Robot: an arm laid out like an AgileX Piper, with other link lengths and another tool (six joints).
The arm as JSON. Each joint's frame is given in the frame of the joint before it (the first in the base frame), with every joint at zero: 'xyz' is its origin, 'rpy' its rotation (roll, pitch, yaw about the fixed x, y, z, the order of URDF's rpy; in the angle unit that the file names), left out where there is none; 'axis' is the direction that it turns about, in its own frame. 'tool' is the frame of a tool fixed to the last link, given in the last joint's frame.
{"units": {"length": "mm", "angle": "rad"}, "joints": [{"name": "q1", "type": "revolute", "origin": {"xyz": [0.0, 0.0, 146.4]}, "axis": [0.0, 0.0, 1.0]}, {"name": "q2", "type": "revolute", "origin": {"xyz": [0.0, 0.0, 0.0]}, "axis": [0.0, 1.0, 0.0]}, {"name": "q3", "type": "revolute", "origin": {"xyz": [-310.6, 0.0, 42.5]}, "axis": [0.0, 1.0, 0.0]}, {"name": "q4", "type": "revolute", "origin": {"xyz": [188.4, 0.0, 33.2]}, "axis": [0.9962, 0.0, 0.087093]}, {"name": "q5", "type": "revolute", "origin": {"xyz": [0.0, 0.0, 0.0]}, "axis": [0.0, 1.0, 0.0]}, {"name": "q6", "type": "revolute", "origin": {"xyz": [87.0, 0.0, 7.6]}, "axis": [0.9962, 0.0, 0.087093]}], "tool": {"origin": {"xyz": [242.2, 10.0, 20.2], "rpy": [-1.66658, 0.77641, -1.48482]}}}
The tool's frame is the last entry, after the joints.
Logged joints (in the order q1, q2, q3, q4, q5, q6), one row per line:
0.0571 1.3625 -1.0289 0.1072 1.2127 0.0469
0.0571 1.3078 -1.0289 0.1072 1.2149 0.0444
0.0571 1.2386 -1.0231 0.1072 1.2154 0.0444
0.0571 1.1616 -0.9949 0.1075 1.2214 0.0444
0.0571 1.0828 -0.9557 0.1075 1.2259 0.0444
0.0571 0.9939 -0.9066 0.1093 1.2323 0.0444
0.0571 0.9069 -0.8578 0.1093 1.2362 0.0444
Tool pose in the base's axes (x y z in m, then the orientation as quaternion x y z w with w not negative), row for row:
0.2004 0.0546 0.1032 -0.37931 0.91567 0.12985 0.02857
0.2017 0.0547 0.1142 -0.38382 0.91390 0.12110 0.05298
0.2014 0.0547 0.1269 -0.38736 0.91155 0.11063 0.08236
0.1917 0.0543 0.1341 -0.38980 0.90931 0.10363 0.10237
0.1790 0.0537 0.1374 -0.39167 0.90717 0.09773 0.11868
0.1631 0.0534 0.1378 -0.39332 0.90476 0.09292 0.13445
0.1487 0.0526 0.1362 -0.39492 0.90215 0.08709 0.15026
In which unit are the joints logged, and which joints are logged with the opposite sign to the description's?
The joints are logged in radians. Opposite sign: none.
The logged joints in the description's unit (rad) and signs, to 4 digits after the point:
0.0571 1.3625 -1.0289 0.1072 1.2127 0.0469
0.0571 1.3078 -1.0289 0.1072 1.2149 0.0444
0.0571 1.2386 -1.0231 0.1072 1.2154 0.0444
0.0571 1.1616 -0.9949 0.1075 1.2214 0.0444
0.0571 1.0828 -0.9557 0.1075 1.2259 0.0444
0.0571 0.9939 -0.9066 0.1093 1.2323 0.0444
0.0571 0.9069 -0.8578 0.1093 1.2362 0.0444

